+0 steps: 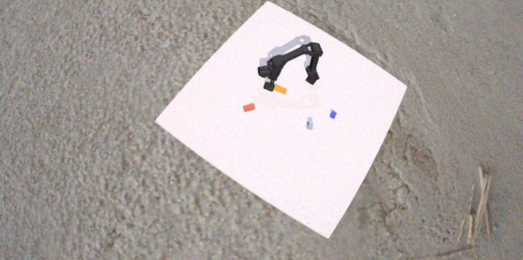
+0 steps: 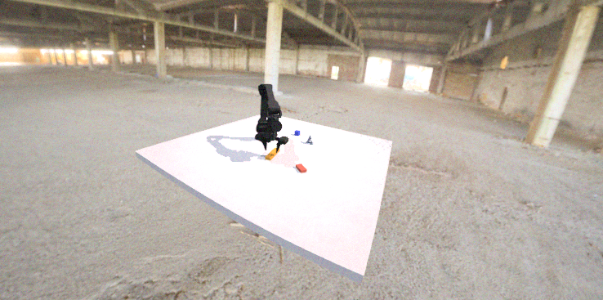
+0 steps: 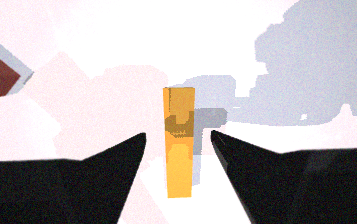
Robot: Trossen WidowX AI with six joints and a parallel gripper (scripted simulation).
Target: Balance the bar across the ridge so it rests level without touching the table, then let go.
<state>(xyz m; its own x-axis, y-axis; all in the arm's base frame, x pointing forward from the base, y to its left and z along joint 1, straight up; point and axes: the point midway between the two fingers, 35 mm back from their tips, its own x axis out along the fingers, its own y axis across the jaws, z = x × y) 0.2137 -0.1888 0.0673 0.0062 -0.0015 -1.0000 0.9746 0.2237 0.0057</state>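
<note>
Right now my gripper tip is 10 mm past the bar, 30 mm to the right of it and 20 mm above it. Also, from my gripper tip: blue cube (60 mm behind, 440 mm to the left, 20 mm below); red block (210 mm ahead, 30 mm to the right, 20 mm below).
</note>
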